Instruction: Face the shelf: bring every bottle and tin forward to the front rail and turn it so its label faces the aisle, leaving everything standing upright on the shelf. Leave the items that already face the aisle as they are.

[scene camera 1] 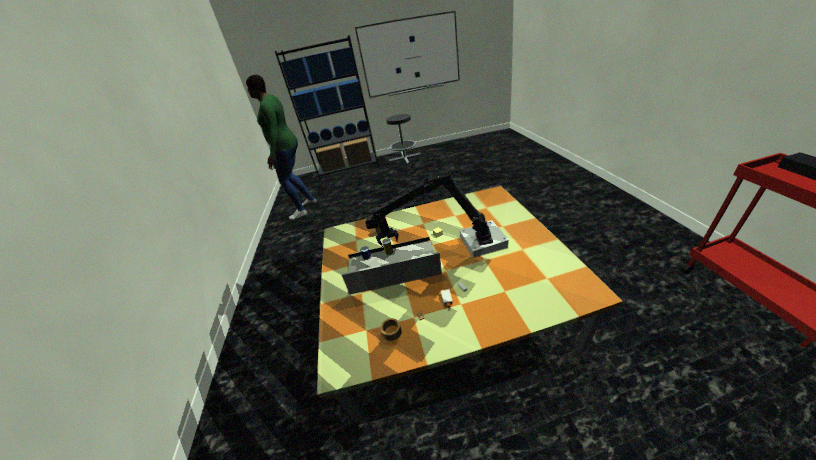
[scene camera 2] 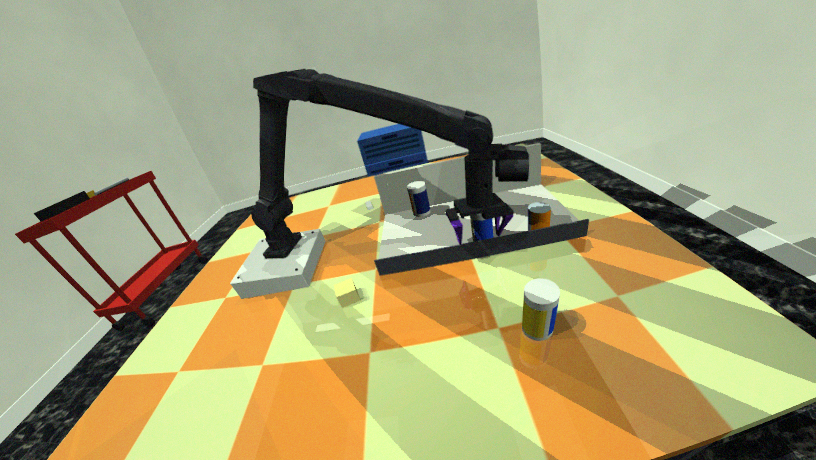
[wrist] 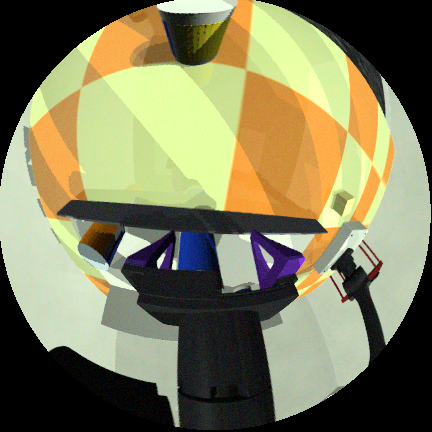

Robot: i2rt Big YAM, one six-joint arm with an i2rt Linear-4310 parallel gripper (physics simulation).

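Where they show: gripper, fingertip midpoint: (scene camera 2: 479, 239) (wrist: 212, 234); arm's base at its link origin: (scene camera 1: 484, 238) (scene camera 2: 283, 246) (wrist: 341, 258).
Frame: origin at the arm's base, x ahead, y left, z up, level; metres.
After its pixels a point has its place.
Observation:
My gripper (scene camera 1: 387, 240) @[z -0.002, x 0.597, y -0.067 m] (scene camera 2: 480, 237) @[z -0.002, x 0.597, y -0.067 m] (wrist: 212, 234) @[z -0.002, x 0.597, y -0.067 m] is open, pointing down over the shelf (scene camera 1: 394, 275) @[z 0.016, x 0.562, y 0.237 m] (scene camera 2: 394, 194) @[z 0.031, x 0.347, y 0.196 m]. Its purple fingers stand either side of a blue-sided bottle (scene camera 2: 483, 228) @[z 0.021, x 0.610, y -0.057 m] (wrist: 196, 252) @[z 0.021, x 0.616, y -0.056 m] near the front rail (scene camera 2: 428, 258) @[z -0.031, x 0.469, y -0.084 m] (wrist: 190, 217) @[z -0.033, x 0.625, y -0.063 m]; contact is unclear. An orange-sided tin (scene camera 2: 538, 217) @[z 0.022, x 0.746, y -0.039 m] (wrist: 101, 242) @[z 0.019, x 0.738, y -0.034 m] stands upright near the rail at the end far from the robot base. A white-capped blue bottle (scene camera 2: 421, 201) @[z 0.017, x 0.440, y 0.143 m] stands upright near the back panel, mostly hidden in the wrist view. A white-capped bottle (scene camera 2: 538, 314) @[z 0.015, x 0.676, y -0.318 m] (wrist: 195, 40) with yellow and blue sides stands on the table outside the rail.
A yellow block (scene camera 1: 437, 231) @[z -0.021, x 0.277, y -0.162 m] (scene camera 2: 347, 292) @[z -0.021, x 0.289, y -0.196 m] (wrist: 343, 203) @[z -0.028, x 0.300, y -0.176 m] lies on the table near the robot base (scene camera 2: 274, 277) @[z -0.005, x 0.052, y -0.145 m]. Behind the shelf are a brown bowl (scene camera 1: 384, 333) @[z -0.010, x 0.612, y 0.587 m], a white box (scene camera 1: 446, 297) @[z -0.031, x 0.294, y 0.400 m] and a small grey piece (scene camera 1: 462, 286) @[z -0.047, x 0.197, y 0.325 m]. The back panel stands taller than the rail.

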